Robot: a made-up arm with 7 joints.
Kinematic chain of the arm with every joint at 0, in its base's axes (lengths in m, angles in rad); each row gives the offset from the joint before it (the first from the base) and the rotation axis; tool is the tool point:
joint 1: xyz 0 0 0.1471 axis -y
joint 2: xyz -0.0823 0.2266 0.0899 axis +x
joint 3: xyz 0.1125 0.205 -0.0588 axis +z
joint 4: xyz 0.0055 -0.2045 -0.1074 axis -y
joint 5: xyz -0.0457 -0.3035 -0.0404 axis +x
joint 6: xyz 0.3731 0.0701 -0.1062 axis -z
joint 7: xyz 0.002 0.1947 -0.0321 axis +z
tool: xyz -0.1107 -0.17 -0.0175
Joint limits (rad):
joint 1: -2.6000..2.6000
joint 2: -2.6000..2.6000
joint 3: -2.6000..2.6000
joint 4: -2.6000..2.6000
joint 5: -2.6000..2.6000
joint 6: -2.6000..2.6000
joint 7: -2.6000..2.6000
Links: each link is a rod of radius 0.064 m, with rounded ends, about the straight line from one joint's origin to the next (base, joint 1, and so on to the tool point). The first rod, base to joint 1, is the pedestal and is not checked.
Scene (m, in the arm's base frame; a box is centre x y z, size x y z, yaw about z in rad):
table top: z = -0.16
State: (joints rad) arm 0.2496 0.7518 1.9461 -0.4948 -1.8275 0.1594 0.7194
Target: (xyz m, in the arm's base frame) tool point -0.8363 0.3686 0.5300
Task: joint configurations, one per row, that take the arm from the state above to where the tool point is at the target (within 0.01 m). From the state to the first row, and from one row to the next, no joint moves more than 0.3 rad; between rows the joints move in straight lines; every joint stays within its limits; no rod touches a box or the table.
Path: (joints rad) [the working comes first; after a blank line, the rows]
Joints at the target: 0.9546 1.5185 2.6000 0.6463 -0.3556 -0.4149 1.2114
Straight joint move there: clear.

1: 0.3906 0.9051 2.0769 -0.2666 -1.5331 0.0445 0.8178
2: 0.5316 1.0585 2.2077 -0.0384 -1.2388 -0.0703 0.9162
3: 0.6726 1.2118 2.3384 0.1899 -0.9444 -0.1852 1.0146
4: 0.8136 1.3651 2.4692 0.4181 -0.6500 -0.3000 1.1130
5: 0.9546 1.5185 2.6000 0.6463 -0.3556 -0.4149 1.2114

